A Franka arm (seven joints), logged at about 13 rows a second.
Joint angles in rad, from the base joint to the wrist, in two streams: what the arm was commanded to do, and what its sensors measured. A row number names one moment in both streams.
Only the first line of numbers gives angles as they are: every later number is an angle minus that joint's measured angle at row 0.
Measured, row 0:
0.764, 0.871, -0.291, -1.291, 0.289, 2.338, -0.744
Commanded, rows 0 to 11:
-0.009, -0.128, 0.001, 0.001, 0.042, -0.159, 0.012
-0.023, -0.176, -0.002, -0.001, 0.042, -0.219, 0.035
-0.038, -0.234, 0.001, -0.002, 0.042, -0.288, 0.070
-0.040, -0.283, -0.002, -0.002, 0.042, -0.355, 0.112
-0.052, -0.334, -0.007, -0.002, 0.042, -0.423, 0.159
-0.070, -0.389, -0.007, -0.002, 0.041, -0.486, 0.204
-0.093, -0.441, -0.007, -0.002, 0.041, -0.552, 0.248
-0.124, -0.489, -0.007, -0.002, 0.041, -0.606, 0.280
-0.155, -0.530, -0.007, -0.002, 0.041, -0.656, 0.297
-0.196, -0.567, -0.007, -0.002, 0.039, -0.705, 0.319
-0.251, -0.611, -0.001, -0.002, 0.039, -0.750, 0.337
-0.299, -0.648, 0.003, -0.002, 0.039, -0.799, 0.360
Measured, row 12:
-0.187, -0.545, -0.018, 0.032, 0.017, -0.701, 0.304
